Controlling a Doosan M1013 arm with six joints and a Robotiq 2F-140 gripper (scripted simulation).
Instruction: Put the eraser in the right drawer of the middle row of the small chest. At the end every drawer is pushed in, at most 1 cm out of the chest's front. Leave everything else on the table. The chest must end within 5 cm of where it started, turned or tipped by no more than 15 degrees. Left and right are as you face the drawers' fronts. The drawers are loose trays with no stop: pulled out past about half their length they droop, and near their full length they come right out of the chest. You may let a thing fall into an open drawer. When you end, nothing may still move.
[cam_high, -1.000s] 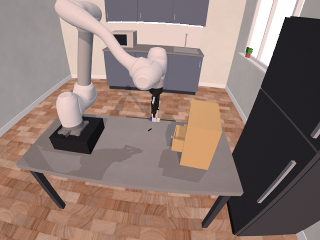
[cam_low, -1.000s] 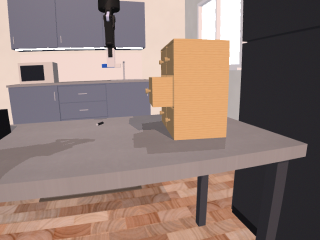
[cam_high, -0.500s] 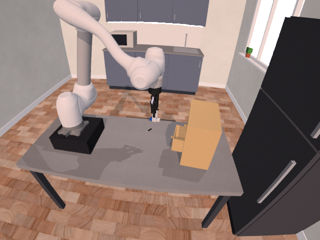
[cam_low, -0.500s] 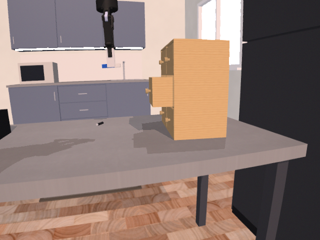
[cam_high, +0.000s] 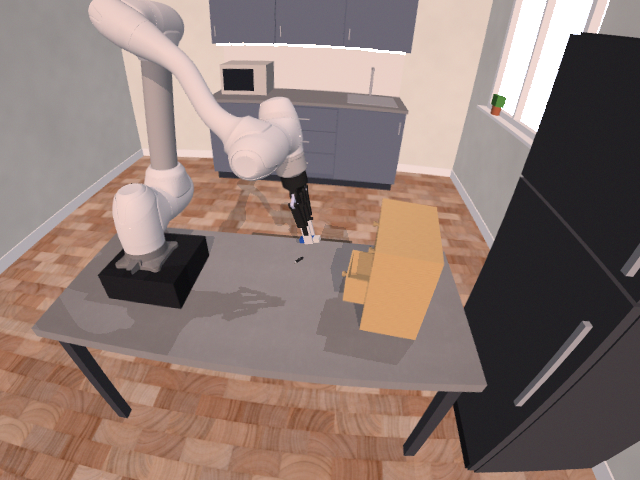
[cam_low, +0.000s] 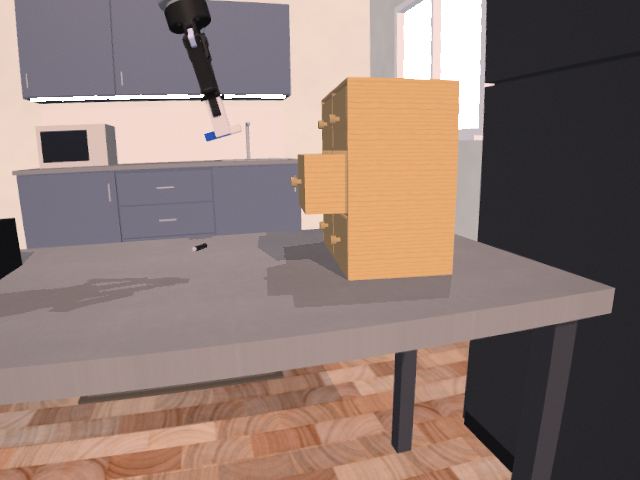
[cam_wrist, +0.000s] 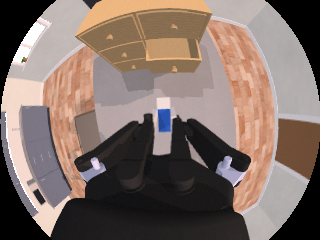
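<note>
The eraser is 10 mm ahead of my hand and 20 mm below it. The rest, counted from my hand: black pen-like thing 50 mm behind, 190 mm to the left, 280 mm below.
</note>
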